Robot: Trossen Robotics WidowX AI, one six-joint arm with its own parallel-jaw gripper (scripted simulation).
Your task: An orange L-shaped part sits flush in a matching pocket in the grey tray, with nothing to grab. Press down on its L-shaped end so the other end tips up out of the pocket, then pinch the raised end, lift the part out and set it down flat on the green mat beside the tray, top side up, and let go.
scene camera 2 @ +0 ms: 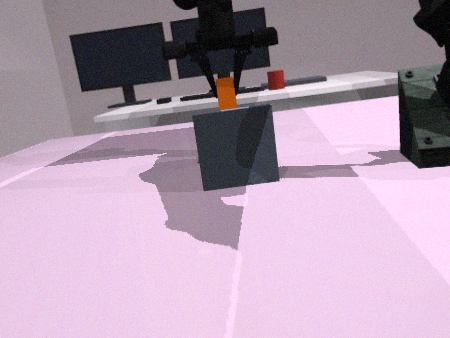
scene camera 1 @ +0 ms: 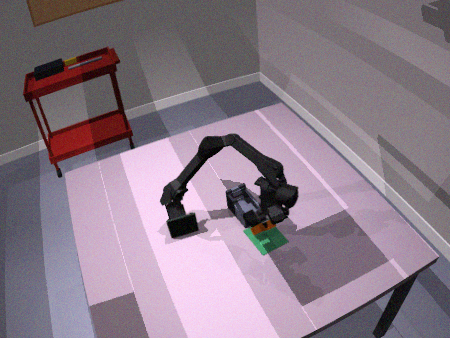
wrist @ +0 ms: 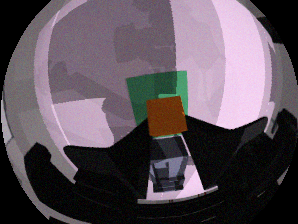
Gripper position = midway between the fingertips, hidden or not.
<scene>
My gripper (scene camera 2: 226,96) carries an orange L-shaped part (wrist: 166,117). I also see a green mat (wrist: 154,86).
My gripper shows as well in scene camera 1 (scene camera 1: 269,225) and in the wrist view (wrist: 164,119).
</scene>
